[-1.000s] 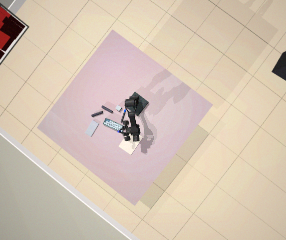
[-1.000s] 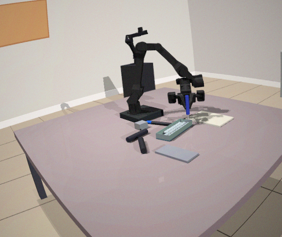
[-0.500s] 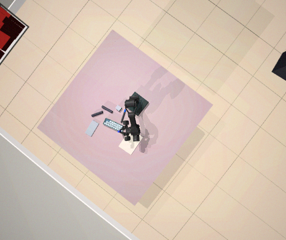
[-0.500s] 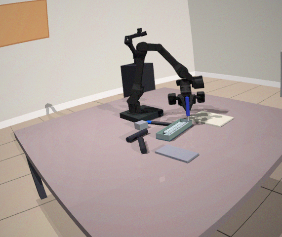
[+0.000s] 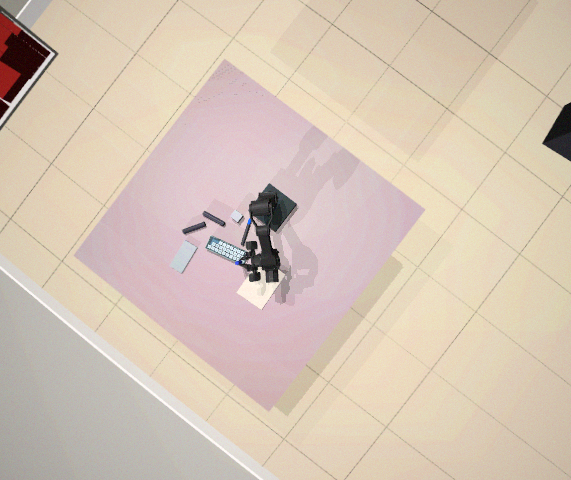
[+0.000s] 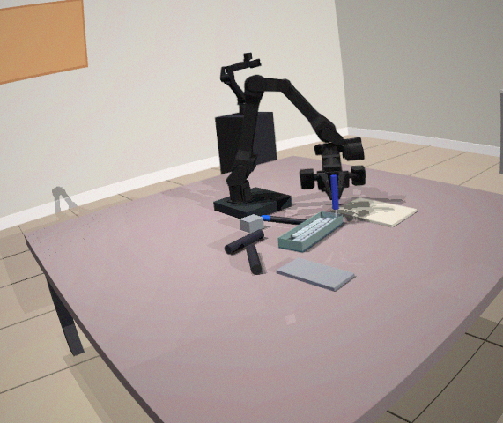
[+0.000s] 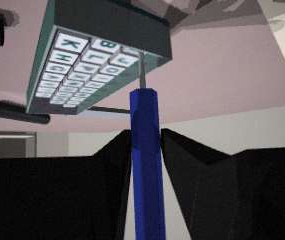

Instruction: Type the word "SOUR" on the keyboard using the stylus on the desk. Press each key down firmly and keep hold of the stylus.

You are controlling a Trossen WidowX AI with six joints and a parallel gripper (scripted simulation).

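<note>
The blue stylus is 1 cm below my gripper tip. Also, from my gripper tip: cream pad 14 cm to the left, 7 cm below, 4 cm ahead; dark pen 17 cm behind, 7 cm to the right, 7 cm below; small grey cube 18 cm behind, 14 cm to the right, 6 cm below.
</note>
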